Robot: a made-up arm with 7 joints. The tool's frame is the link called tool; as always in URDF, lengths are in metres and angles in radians.
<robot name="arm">
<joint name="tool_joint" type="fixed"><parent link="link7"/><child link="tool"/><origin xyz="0.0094 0.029 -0.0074" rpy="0 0 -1.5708"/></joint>
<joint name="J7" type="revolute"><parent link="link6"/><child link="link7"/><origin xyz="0.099 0.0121 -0.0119" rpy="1.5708 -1.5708 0"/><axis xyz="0 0 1"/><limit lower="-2.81" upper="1.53" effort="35" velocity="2.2"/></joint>
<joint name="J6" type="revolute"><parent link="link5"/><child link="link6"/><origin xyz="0.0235 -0.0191 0.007" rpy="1.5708 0 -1.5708"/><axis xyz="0 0 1"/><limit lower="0.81" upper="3.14" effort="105" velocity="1.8"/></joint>
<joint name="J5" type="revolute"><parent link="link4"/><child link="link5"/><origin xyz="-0.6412 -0.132 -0.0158" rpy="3.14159 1.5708 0"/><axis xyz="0 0 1"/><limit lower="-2.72" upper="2.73" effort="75" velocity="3.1"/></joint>
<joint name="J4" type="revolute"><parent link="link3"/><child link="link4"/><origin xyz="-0.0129 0.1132 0.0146" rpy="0 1.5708 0"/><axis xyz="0 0 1"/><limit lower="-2.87" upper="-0.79" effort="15" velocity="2"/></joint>
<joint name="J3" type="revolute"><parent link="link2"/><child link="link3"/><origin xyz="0.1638 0.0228 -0.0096" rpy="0 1.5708 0"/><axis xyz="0 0 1"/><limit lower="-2.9" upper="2.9" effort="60" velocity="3"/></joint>
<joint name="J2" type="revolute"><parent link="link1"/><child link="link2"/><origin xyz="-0.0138 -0.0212 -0.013" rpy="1.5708 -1.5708 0"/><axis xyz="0 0 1"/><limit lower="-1.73" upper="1.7" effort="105" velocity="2.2"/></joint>
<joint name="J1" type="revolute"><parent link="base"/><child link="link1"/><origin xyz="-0.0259 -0.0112 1.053" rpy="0 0 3.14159"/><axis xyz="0 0 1"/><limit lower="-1.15" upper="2.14" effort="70" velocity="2.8"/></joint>
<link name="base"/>
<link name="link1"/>
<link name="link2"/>
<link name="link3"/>
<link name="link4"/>
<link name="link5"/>
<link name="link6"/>
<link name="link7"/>
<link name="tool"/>
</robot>
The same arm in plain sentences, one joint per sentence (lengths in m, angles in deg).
The arm has seven revolute joints in a row. What follows holds with every joint at zero, and every direction is one of the base frame's. The first joint lies 0.0259 m along -x and 0.0112 m along -y and 1.053 m along +z from the base frame's origin and rotates about +z, from -65.89 to 122.61 deg. The second joint lies 0.0138 m along +x and 0.0212 m along +y and 0.013 m along -z from the first joint and rotates about +y, from -99.12 to 97.4 deg. The third joint lies 0.0228 m along +x and 0.0096 m along -y and 0.1638 m along +z from the second joint and rotates about +z, from -166.16 to 166.16 deg. The fourth joint lies 0.1132 m along +x and 0.0129 m along +y and 0.0146 m along +z from the third joint and rotates about -y, from -164.44 to -45.26 deg. The fifth joint lies 0.132 m along -x and 0.0158 m along +y and 0.6412 m along +z from the fourth joint and rotates about +z, from -155.84 to 156.42 deg. The sixth joint lies 0.0191 m along +x and 0.0235 m along +y and 0.007 m along +z from the fifth joint and rotates about -y, from 46.41 to 179.91 deg. The seventh joint lies 0.099 m along +x and 0.0119 m along +y and 0.0121 m along +z from the sixth joint and rotates about -z, from -161 to 87.66 deg. The tool frame, which is the frame that the pose is given for, lies 0.029 m along -x and 0.0094 m along -y and 0.0074 m along +z from the seventh joint; its axes are the base frame's turned by roll -180, pitch 0 and yaw 0 deg (as in URDF: about the fixed x, then y, then z).
